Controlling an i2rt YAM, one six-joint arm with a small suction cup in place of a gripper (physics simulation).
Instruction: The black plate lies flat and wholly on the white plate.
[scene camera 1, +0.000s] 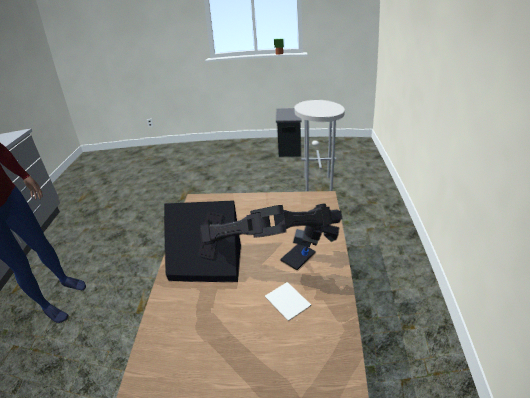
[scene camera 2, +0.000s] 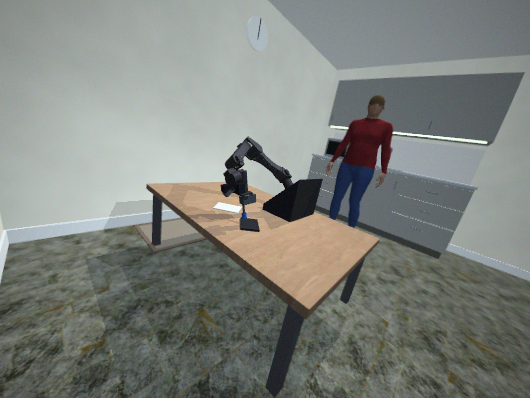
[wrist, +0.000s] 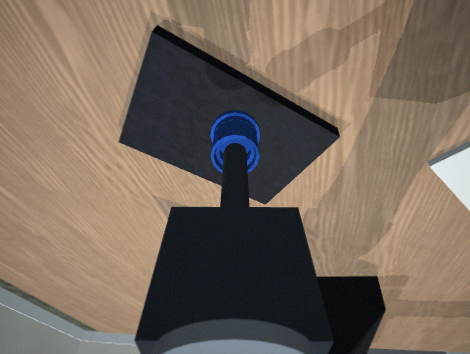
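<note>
The black plate lies flat on the wooden table, near its right edge. My blue suction cup points down over the middle of the black plate, very close to its top. I cannot tell if it touches. The plate rests on the table and is not lifted. The white plate lies flat on the table a short way from the black plate, apart from it, with nothing on it.
The arm's large black base box stands on the table's left side. A person stands by grey cabinets. A white stool and a black bin stand beyond the table.
</note>
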